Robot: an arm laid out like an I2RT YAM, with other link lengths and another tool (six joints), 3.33 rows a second.
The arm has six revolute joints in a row. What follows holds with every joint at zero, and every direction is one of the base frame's. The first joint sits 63.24 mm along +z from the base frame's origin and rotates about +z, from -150 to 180 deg. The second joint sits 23.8 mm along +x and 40.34 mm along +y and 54.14 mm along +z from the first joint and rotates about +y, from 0 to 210 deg. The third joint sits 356.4 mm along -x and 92.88 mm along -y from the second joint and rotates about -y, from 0 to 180 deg. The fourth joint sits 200.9 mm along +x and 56.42 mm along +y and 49.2 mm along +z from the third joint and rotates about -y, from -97 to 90 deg. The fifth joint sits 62.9 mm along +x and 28.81 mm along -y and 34.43 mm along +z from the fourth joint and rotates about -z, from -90 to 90 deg. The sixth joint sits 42.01 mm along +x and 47.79 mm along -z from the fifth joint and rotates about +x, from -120 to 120 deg. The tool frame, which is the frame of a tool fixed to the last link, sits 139 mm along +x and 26 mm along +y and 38 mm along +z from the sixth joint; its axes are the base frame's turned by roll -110.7, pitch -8.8 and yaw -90 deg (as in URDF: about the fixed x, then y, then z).
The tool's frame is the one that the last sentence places.
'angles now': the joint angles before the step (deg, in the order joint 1, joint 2, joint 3, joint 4, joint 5, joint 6). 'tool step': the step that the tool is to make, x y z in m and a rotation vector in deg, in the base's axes. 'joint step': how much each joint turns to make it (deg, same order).
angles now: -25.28 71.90 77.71 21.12 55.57 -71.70
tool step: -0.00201 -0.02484 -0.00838 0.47 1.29 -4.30
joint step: -4.26 2.73 0.00 1.63 -0.04 -0.31
